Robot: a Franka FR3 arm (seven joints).
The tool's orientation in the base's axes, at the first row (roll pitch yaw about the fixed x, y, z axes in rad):
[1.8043 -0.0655 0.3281]
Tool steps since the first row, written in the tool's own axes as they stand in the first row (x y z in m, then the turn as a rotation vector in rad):
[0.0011 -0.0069 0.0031 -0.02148 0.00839 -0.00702]
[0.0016 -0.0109 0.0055 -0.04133 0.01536 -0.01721]
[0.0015 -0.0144 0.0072 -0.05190 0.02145 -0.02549]
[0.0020 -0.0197 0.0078 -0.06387 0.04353 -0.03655]
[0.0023 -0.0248 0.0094 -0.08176 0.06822 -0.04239]
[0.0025 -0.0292 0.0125 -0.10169 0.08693 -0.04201]
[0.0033 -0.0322 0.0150 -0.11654 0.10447 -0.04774]
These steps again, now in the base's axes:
[0.0020 -0.0008 -0.0073 -0.02247 -0.00249 0.00836]
[0.0032 -0.0019 -0.0117 -0.04446 -0.00120 0.01618]
[0.0036 -0.0027 -0.0155 -0.05708 0.00152 0.02331]
[0.0042 -0.0018 -0.0208 -0.07169 0.00252 0.04652]
[0.0049 -0.0019 -0.0261 -0.09016 -0.00380 0.07066]
[0.0060 -0.0037 -0.0311 -0.10859 -0.01504 0.08743]
[0.0076 -0.0050 -0.0345 -0.12425 -0.01877 0.10481]

